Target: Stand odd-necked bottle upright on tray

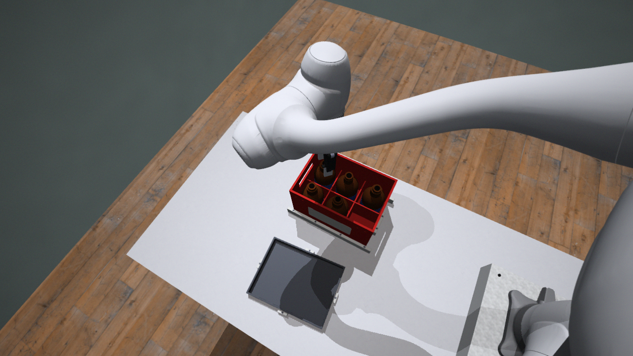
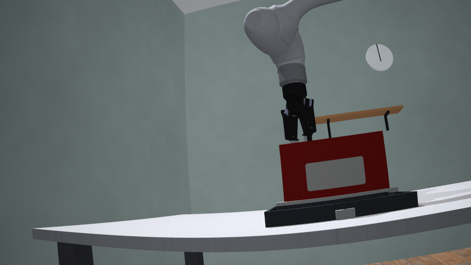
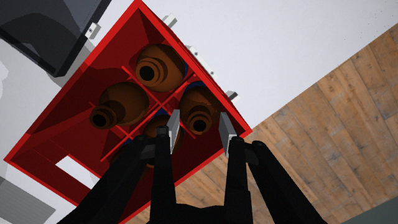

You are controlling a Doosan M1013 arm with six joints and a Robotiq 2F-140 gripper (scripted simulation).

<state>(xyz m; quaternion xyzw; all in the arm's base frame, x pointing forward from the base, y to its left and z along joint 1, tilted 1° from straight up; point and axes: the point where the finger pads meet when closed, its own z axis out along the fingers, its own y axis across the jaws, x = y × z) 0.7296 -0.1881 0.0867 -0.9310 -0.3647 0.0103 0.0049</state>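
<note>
Right now the crate is 9 cm below my hand, 9 cm behind it and 5 cm to the left of it. Round my hand: dark tray (34 cm to the left, 16 cm below, 7 cm behind).
</note>
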